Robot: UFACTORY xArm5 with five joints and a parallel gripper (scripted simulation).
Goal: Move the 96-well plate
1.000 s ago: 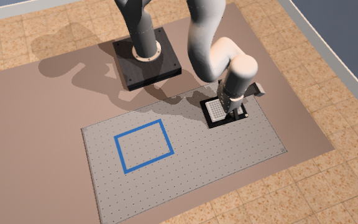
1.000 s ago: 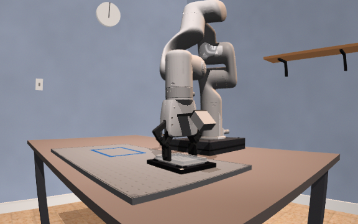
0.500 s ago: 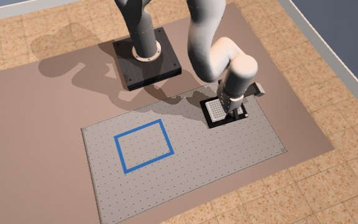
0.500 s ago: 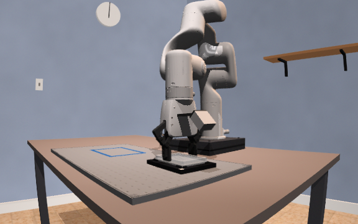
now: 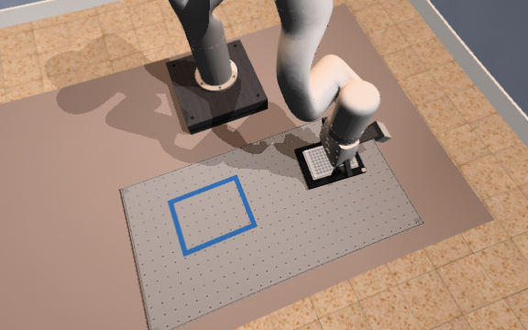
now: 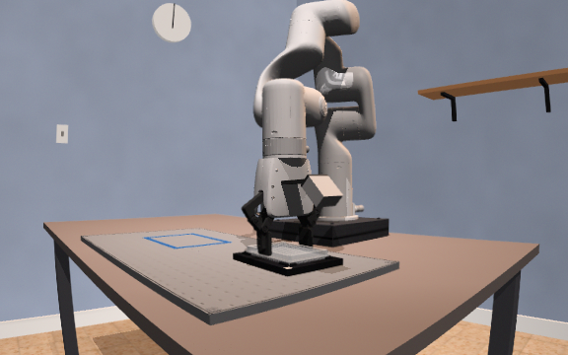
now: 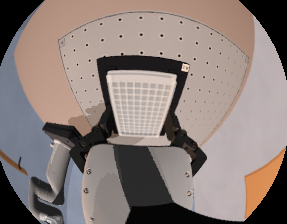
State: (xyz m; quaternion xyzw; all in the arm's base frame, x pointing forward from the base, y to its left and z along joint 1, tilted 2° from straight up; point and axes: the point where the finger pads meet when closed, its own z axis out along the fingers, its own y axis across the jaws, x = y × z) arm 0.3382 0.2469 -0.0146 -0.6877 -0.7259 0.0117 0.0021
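The 96-well plate is 10 mm below my hand. Also, from my hand: black plate nest (20 mm below).
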